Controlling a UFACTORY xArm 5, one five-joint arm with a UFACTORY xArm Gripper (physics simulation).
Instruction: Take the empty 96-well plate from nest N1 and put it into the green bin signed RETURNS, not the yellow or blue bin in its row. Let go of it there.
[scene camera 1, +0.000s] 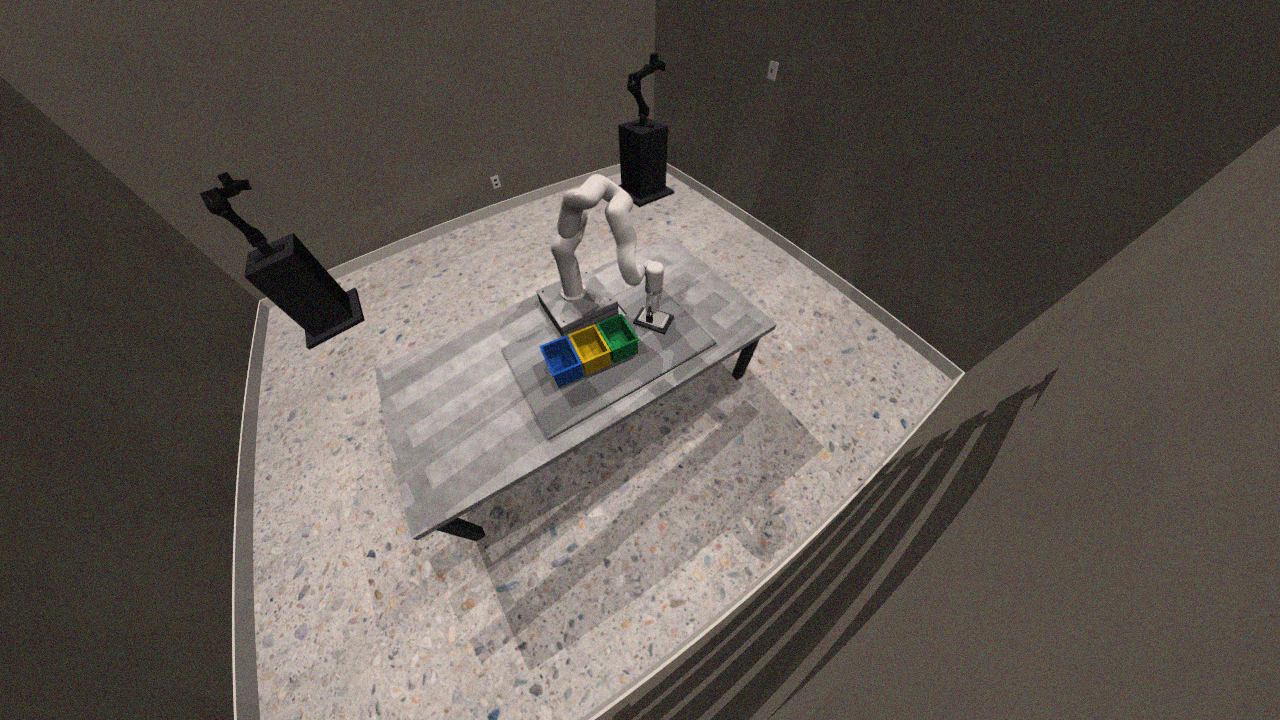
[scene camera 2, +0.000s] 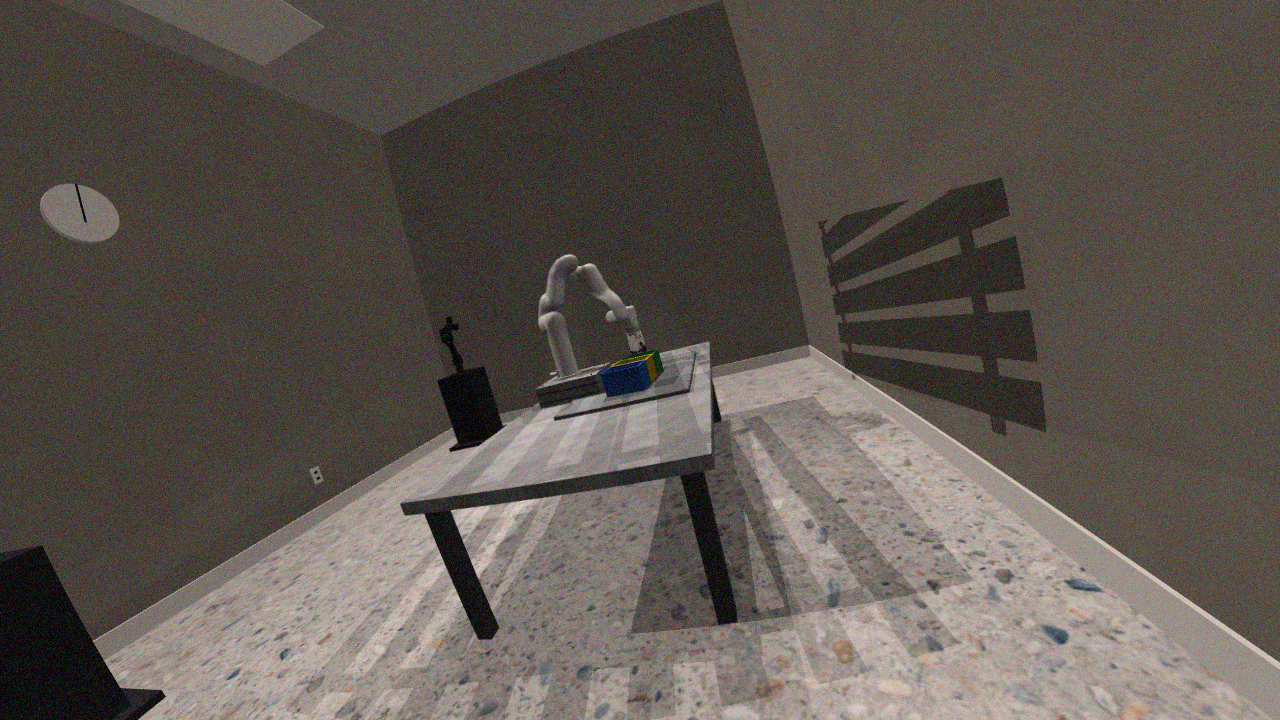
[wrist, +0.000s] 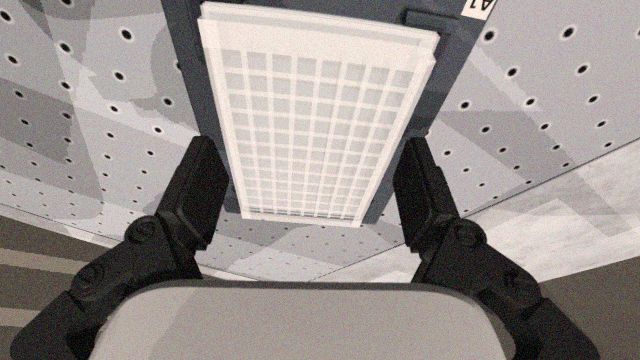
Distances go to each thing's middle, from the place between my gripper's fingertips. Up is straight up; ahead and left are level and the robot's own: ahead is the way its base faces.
Labels:
The white 96-well plate (wrist: 312, 108) is 10 mm ahead of my hand and 10 mm below it.

